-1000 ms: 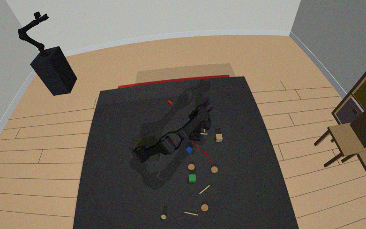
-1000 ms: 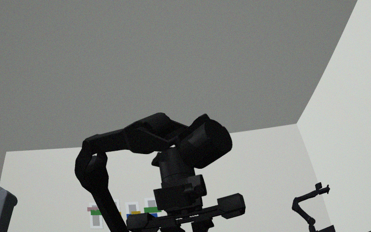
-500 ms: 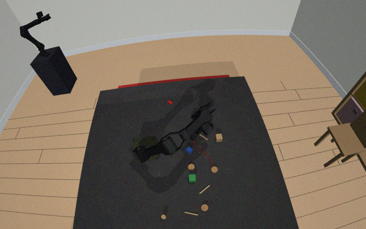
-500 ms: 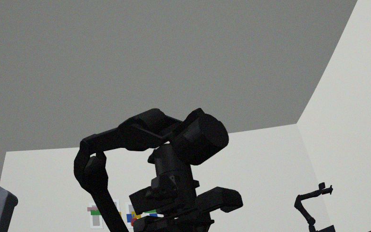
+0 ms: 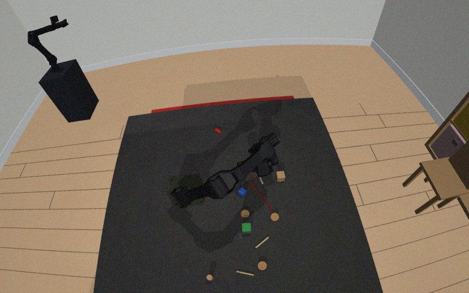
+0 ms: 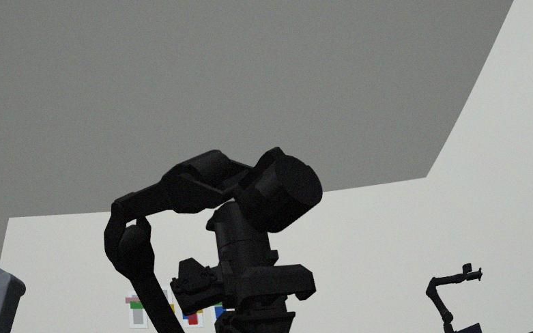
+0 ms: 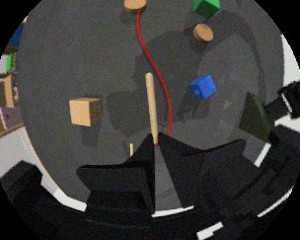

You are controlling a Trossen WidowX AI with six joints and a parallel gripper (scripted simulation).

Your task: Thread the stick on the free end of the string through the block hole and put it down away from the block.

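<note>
Right now the blue cube is 80 mm to the right of my gripper tip, 80 mm behind it and 50 mm below it. From my gripper tip the other things lie so: green cube (260 mm to the right, 80 mm behind, 40 mm below); then wooden block (120 mm ahead, 40 mm below, 10 mm to the right); then red piece (340 mm to the left, 200 mm behind, 60 mm below).
</note>
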